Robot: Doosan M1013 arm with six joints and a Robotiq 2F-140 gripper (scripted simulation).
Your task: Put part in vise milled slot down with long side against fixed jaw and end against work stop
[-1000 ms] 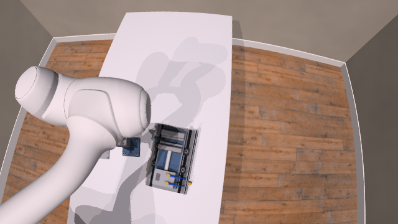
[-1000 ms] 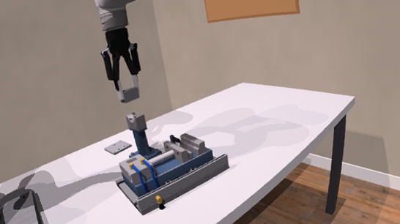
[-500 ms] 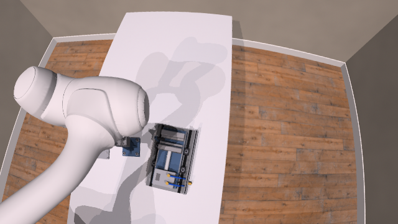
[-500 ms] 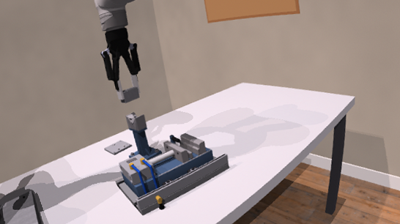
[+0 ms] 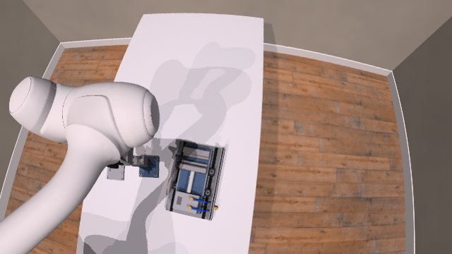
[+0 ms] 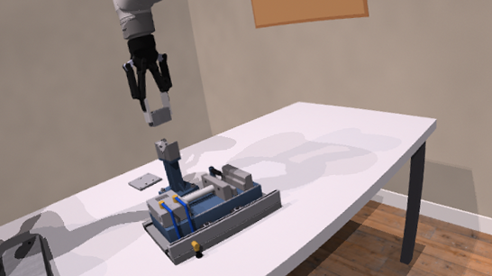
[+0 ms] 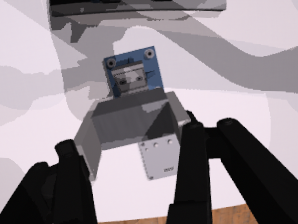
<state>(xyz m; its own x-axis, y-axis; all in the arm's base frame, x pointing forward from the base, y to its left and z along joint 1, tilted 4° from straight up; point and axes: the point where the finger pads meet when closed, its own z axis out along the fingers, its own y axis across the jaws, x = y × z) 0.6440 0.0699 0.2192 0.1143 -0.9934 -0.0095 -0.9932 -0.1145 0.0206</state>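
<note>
The part is 30 mm below my hand. From my hand the other things lie so: blue post 200 mm below; then moving jaw 10 mm ahead, 210 mm to the right, 180 mm below; then cylinder rod 50 mm behind, 200 mm to the right, 180 mm below.
</note>
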